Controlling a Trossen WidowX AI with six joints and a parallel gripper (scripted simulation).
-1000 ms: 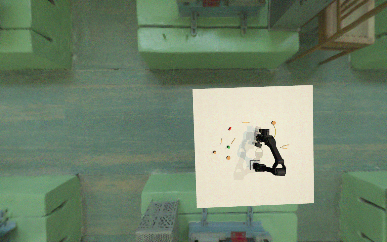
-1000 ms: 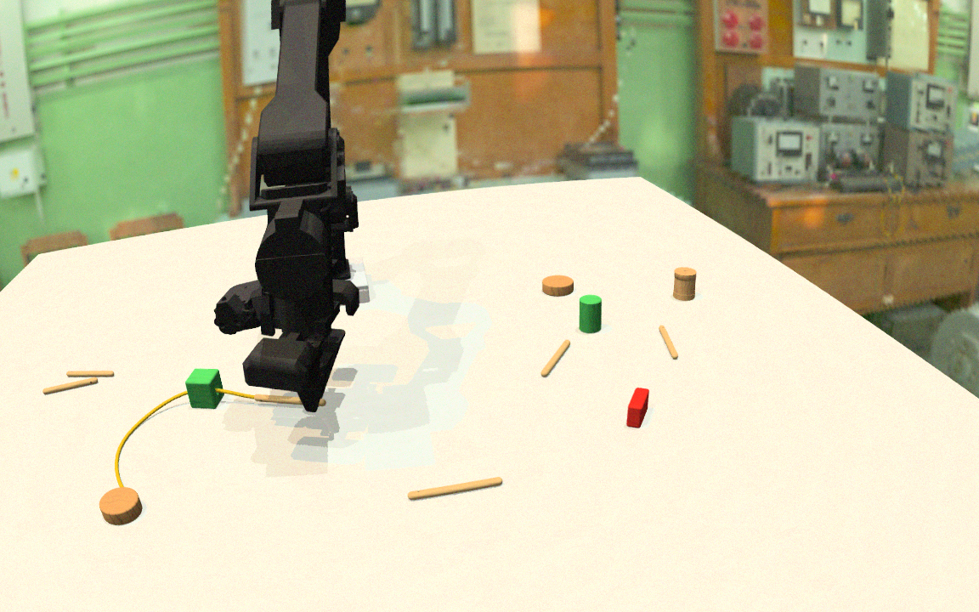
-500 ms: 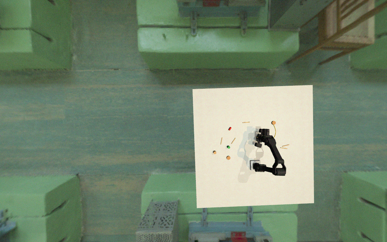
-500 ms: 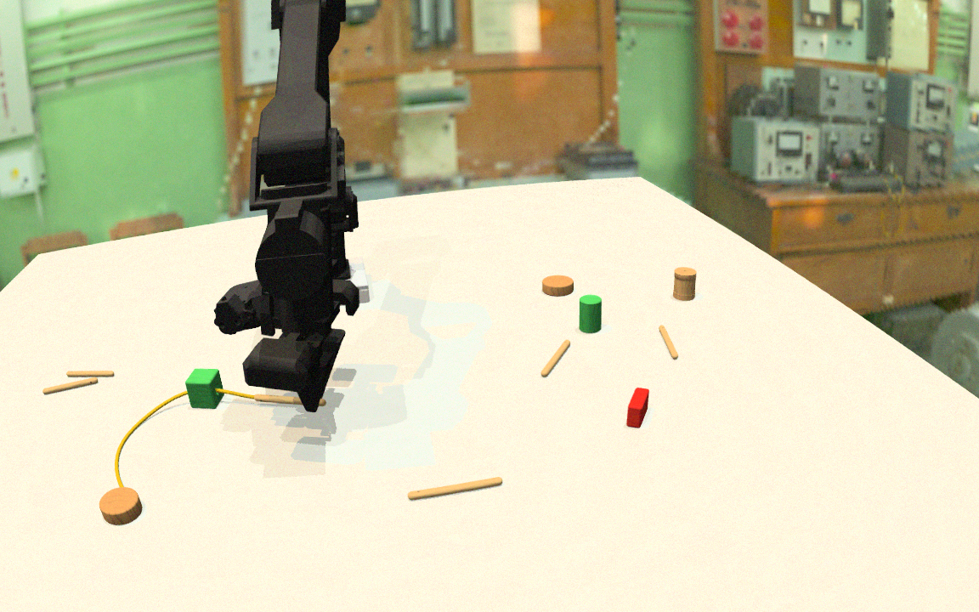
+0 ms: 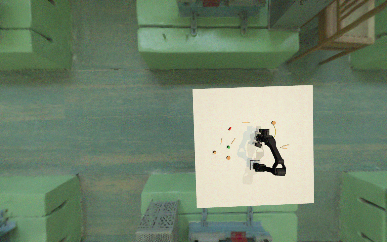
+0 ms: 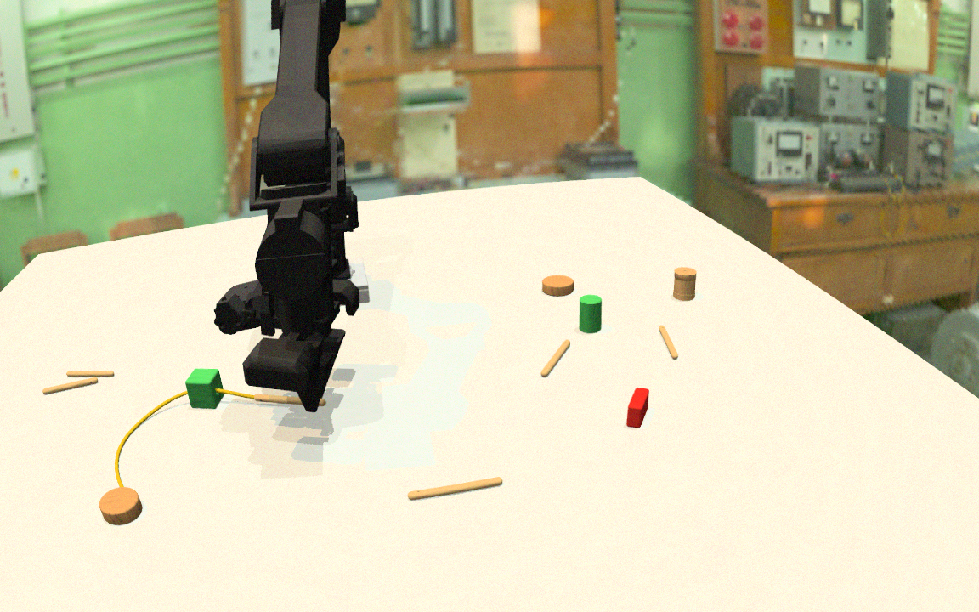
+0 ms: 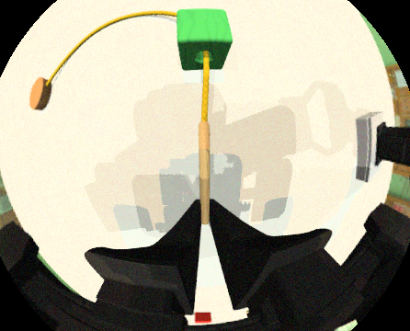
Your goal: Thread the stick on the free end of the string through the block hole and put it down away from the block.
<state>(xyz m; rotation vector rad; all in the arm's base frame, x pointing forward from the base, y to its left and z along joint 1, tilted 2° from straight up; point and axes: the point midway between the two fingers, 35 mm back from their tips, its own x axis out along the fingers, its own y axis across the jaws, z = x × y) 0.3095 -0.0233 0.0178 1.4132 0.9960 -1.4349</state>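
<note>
My gripper tip is 4 cm to the left of the thin wooden stick, 1 cm below it and 1 cm past it. The rest, counted from my gripper tip: red block (29 cm to the left, 10 cm ahead, 1 cm above); green block (12 cm to the right, 4 cm behind, 2 cm above); round wooden button (18 cm to the right, 15 cm ahead, 1 cm above).
</note>
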